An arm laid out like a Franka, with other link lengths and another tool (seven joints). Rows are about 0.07 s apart.
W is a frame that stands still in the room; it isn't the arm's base.
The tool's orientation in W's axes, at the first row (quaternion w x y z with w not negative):
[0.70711 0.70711 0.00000 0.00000]
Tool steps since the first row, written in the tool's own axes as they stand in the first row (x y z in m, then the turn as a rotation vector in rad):
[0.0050 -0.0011 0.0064 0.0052 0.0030 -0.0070]
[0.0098 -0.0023 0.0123 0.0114 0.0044 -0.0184]
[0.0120 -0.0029 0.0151 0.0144 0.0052 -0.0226]
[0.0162 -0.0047 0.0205 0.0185 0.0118 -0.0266]
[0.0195 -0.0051 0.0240 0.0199 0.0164 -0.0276]
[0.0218 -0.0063 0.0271 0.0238 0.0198 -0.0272]
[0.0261 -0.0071 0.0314 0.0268 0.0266 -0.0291]
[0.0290 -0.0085 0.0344 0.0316 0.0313 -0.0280]
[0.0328 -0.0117 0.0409 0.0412 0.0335 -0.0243]
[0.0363 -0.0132 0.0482 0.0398 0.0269 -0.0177]
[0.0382 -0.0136 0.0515 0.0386 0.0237 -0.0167]
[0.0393 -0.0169 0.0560 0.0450 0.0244 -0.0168]
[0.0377 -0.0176 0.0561 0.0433 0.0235 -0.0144]
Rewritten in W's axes. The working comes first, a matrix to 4 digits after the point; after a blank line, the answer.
The tool's axes in the first row as the columns of a matrix, in W's axes (used below as rounded here):
[1.0000 0.0000 0.0000]
[0.0000 0.0000 -1.0000]
[0.0000 1.0000 0.0000]

[0.0050 -0.0064 -0.0011 0.0052 0.0070 0.0030]
[0.0098 -0.0123 -0.0023 0.0114 0.0184 0.0044]
[0.0120 -0.0151 -0.0029 0.0144 0.0226 0.0052]
[0.0162 -0.0205 -0.0047 0.0185 0.0266 0.0118]
[0.0195 -0.0240 -0.0051 0.0199 0.0276 0.0164]
[0.0218 -0.0271 -0.0063 0.0238 0.0272 0.0198]
[0.0261 -0.0314 -0.0071 0.0268 0.0291 0.0266]
[0.0290 -0.0344 -0.0085 0.0316 0.0280 0.0313]
[0.0328 -0.0409 -0.0117 0.0412 0.0243 0.0335]
[0.0363 -0.0482 -0.0132 0.0398 0.0177 0.0269]
[0.0382 -0.0515 -0.0136 0.0386 0.0167 0.0237]
[0.0393 -0.0560 -0.0169 0.0450 0.0168 0.0244]
[0.0377 -0.0561 -0.0176 0.0433 0.0144 0.0235]

